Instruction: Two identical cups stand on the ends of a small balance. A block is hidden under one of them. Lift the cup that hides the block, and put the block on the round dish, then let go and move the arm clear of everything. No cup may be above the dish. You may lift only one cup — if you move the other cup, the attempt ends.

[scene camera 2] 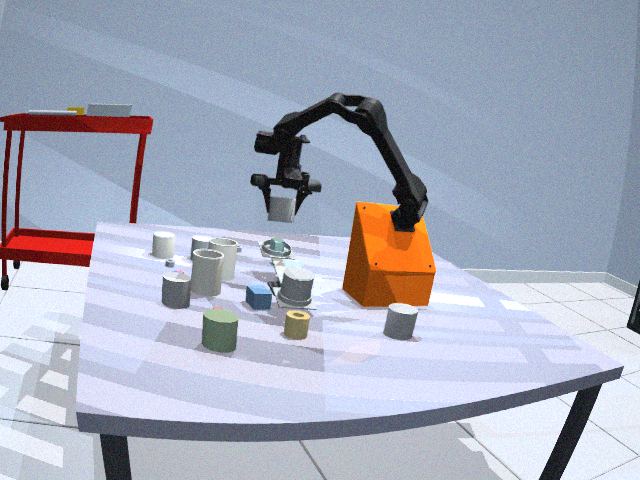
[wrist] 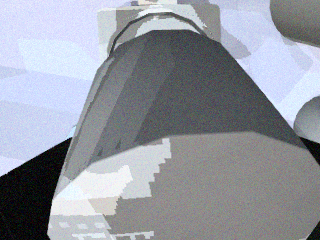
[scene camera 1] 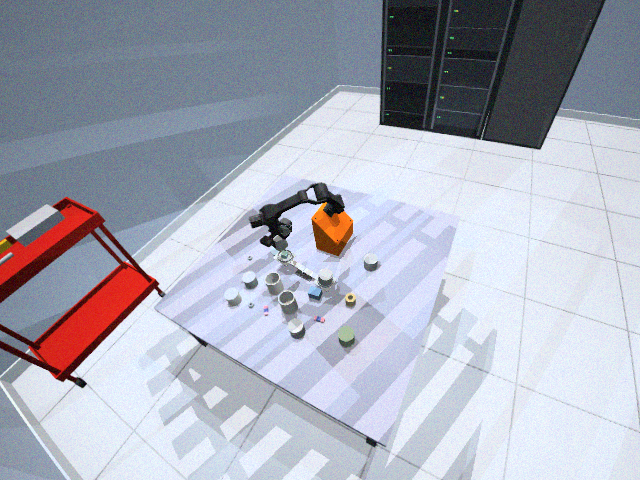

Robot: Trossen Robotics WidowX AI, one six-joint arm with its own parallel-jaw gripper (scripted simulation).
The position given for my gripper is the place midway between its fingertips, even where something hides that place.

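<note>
Scene camera 2: my gripper (scene camera 2: 281,214), a balance (scene camera 2: 276,257). Gripper also visible (wrist: 174,143).
</note>
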